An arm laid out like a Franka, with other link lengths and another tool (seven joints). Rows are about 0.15 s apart.
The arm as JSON. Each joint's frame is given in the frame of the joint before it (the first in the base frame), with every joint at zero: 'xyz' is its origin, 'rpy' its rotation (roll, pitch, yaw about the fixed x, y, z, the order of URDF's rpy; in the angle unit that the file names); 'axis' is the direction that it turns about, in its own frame. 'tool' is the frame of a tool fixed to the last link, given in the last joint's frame.
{
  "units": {
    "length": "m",
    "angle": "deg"
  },
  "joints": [
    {
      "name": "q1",
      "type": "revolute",
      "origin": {
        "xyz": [
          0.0,
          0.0,
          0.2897
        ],
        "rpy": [
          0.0,
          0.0,
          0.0
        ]
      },
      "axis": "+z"
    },
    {
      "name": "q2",
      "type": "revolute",
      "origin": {
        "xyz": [
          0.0,
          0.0,
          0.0
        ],
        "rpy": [
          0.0,
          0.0,
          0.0
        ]
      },
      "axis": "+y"
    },
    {
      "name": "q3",
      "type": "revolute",
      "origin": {
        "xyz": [
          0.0,
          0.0,
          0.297
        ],
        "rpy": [
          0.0,
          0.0,
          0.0
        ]
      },
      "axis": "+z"
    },
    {
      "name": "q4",
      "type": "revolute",
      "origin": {
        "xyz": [
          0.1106,
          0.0,
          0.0
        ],
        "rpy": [
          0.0,
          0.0,
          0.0
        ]
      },
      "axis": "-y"
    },
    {
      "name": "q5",
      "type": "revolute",
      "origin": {
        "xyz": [
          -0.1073,
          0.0,
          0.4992
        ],
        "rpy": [
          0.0,
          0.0,
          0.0
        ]
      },
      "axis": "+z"
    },
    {
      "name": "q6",
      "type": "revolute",
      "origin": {
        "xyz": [
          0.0,
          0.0,
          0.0
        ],
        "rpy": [
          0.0,
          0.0,
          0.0
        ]
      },
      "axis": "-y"
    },
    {
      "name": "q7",
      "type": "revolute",
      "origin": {
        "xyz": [
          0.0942,
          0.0,
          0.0
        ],
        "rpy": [
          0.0,
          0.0,
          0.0
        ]
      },
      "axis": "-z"
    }
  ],
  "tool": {
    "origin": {
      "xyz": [
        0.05,
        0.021,
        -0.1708
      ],
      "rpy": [
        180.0,
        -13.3,
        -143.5
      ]
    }
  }
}
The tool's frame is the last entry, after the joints.
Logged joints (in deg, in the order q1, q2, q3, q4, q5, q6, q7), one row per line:
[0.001, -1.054, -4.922, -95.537, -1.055, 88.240, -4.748]
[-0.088, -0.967, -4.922, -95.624, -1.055, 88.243, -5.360]
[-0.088, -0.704, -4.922, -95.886, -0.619, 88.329, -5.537]
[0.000, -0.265, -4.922, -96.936, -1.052, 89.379, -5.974]
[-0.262, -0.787, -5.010, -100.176, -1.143, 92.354, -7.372]
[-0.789, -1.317, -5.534, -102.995, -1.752, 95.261, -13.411]
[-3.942, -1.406, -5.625, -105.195, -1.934, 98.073, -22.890]
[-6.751, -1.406, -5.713, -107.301, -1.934, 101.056, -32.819]
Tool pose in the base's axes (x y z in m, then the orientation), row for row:
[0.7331, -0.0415, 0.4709, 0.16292, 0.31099, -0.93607, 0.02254]
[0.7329, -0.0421, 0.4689, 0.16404, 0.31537, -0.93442, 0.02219]
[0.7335, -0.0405, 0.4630, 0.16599, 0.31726, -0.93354, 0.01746]
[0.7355, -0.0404, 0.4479, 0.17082, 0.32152, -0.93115, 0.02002]
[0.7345, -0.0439, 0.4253, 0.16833, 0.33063, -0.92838, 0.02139]
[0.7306, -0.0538, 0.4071, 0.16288, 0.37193, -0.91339, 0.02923]
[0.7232, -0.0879, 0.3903, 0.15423, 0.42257, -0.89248, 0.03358]
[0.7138, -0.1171, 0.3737, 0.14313, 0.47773, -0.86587, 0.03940]
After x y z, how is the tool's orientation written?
As a quaternion, w x y z.
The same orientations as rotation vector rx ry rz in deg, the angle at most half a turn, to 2 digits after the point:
[50.83, -152.98, 3.68]
[51.51, -152.62, 3.62]
[51.76, -152.31, 2.85]
[52.32, -151.52, 3.26]
[53.87, -151.27, 3.49]
[60.79, -149.28, 4.78]
[69.39, -146.56, 5.51]
[78.94, -143.08, 6.51]

